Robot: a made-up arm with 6 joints.
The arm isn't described. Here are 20 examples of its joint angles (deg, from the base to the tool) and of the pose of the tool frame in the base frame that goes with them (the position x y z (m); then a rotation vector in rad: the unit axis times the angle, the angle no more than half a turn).
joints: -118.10 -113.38 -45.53 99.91 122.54 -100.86
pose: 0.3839 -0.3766 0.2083 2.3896 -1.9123 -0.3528
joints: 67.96 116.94 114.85 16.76 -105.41 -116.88
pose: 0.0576 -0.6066 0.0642 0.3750 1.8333 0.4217
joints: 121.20 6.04 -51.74 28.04 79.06 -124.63
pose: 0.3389 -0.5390 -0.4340 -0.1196 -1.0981 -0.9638
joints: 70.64 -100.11 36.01 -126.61 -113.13 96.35
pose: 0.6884 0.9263 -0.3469 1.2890 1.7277 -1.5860
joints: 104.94 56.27 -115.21 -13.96 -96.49 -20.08
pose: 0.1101 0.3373 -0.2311 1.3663 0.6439 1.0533
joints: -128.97 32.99 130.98 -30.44 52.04 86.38
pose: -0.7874 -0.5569 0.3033 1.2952 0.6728 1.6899
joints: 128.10 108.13 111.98 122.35 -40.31 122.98
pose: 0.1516 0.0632 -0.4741 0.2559 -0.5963 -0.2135
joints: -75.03 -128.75 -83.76 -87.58 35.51 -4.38
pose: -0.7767 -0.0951 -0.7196 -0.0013 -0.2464 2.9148
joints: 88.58 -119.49 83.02 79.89 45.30 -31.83
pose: 0.0311 0.8183 -0.3532 0.8661 2.2366 -1.5506
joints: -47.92 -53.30 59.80 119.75 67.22 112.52
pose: -0.1298 -0.5653 0.1969 -2.0122 -1.7572 0.1357
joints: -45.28 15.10 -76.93 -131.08 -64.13 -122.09
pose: -0.7585 0.6141 0.0874 -0.6052 0.7232 -1.5242
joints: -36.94 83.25 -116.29 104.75 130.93 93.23
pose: -0.1048 -0.2533 -0.4737 -1.3266 -0.5750 -1.9317
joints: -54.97 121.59 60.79 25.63 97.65 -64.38
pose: -0.1473 0.9022 -0.7243 1.2495 0.2935 0.6547
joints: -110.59 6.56 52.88 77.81 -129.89 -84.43
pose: 0.3178 -0.4923 0.3673 -1.5303 0.6439 1.4609
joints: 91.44 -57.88 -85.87 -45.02 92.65 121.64
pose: 1.0365 0.1997 0.1657 -1.7416 -1.7911 1.6775
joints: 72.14 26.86 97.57 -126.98 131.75 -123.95
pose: 0.2715 0.7322 -0.2454 1.4105 -0.5186 1.9706
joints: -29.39 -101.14 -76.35 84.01 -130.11 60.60
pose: -0.6473 -0.4452 -0.0282 -2.1000 -0.1347 -1.3811
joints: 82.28 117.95 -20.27 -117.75 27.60 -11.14
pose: 0.5854 -0.1986 0.1865 2.8361 -0.6692 0.4571
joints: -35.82 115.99 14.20 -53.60 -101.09 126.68
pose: -0.0901 0.5022 -0.9328 -0.5091 -0.3586 0.1115
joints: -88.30 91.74 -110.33 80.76 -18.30 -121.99
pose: 0.1382 0.3203 0.1554 1.0532 -2.4530 0.8518
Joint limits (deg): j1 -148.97..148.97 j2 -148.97..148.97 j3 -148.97..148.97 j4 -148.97..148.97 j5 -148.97..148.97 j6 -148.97..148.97
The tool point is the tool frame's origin. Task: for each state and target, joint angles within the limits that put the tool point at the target. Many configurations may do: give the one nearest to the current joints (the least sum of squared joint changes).
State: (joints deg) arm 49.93 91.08 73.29 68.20 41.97 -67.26
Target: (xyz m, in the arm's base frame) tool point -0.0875 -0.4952 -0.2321
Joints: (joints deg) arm 87.26 75.43 76.41 100.62 44.87 -71.94
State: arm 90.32 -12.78 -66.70 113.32 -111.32 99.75
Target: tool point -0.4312 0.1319 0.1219
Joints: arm 47.87 -30.87 -59.92 62.16 -82.66 106.39
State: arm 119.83 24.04 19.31 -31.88 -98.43 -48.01
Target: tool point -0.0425 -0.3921 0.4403
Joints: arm 108.26 4.70 18.81 -21.26 -88.71 -43.97
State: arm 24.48 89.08 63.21 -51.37 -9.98 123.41
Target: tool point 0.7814 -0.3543 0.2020
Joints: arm 59.29 56.43 96.64 -39.38 -39.08 130.56
